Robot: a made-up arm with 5 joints.
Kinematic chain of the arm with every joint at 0, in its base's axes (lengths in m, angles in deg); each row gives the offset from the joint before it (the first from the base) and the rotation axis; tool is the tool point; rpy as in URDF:
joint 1: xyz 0 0 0.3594 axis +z
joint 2: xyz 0 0 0 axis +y
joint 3: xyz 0.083 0 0.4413 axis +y
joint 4: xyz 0.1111 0 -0.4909 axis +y
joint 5: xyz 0.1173 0 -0.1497 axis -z
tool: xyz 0 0 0 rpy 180 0 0
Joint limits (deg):
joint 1: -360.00..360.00
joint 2: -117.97..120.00
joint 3: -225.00..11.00
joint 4: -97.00..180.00
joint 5: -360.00..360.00
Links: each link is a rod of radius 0.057 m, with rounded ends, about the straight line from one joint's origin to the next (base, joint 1, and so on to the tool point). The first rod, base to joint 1, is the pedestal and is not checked.
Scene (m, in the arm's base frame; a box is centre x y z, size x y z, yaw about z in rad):
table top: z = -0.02
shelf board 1: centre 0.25 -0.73 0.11 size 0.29 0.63 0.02 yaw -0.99
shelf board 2: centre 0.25 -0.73 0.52 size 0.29 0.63 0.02 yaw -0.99
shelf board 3: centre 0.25 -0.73 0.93 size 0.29 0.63 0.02 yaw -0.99
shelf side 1: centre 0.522 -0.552 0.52 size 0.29 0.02 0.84 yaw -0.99
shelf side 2: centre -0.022 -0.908 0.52 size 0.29 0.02 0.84 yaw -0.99
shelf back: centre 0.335 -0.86 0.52 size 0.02 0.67 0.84 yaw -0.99
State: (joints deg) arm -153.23 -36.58 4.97 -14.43 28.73
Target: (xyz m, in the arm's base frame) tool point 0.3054 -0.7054 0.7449
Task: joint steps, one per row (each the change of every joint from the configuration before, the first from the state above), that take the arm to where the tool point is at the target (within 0.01 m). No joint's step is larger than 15 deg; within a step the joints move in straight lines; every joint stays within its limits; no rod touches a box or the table.
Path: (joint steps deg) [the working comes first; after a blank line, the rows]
Joints at the target: -66.59 2.69 -65.94 -10.38 28.73
Straight joint move there: clear.

1: 14.44 6.54 -11.82 0.67 0.00
2: 14.44 6.55 -11.82 0.68 0.00
3: 14.44 6.54 -11.81 0.67 0.00
4: 14.44 6.55 -11.82 0.68 0.00
5: 14.44 6.54 -11.82 0.67 0.00
6: 14.44 6.55 -11.82 0.68 0.00

